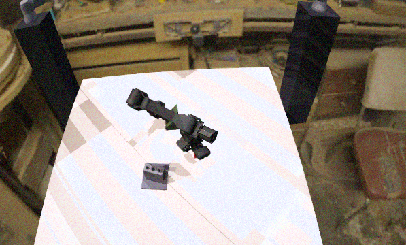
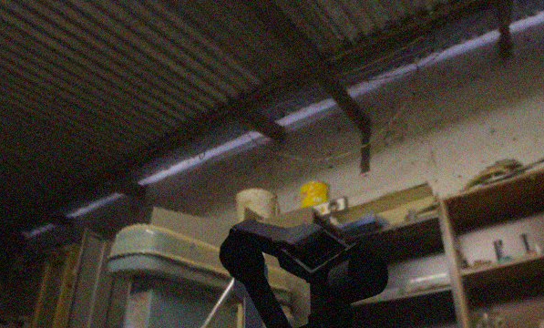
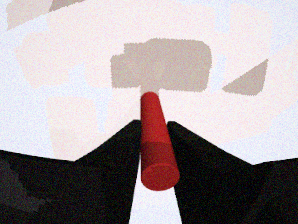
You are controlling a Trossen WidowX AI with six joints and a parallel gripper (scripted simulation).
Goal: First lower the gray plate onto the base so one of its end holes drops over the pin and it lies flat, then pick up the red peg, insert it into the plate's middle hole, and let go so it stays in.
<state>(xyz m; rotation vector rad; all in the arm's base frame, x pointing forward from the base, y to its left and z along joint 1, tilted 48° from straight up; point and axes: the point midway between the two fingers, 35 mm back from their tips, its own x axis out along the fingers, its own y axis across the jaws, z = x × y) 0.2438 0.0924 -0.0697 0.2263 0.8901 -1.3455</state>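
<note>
Now: the gray plate 20 cm to the right of my gripper tip and 8 cm ahead of it. The rest, counted from my gripper tip: red peg (right at my gripper tip); then dark square base (19 cm to the right, 9 cm ahead, 4 cm below).
</note>
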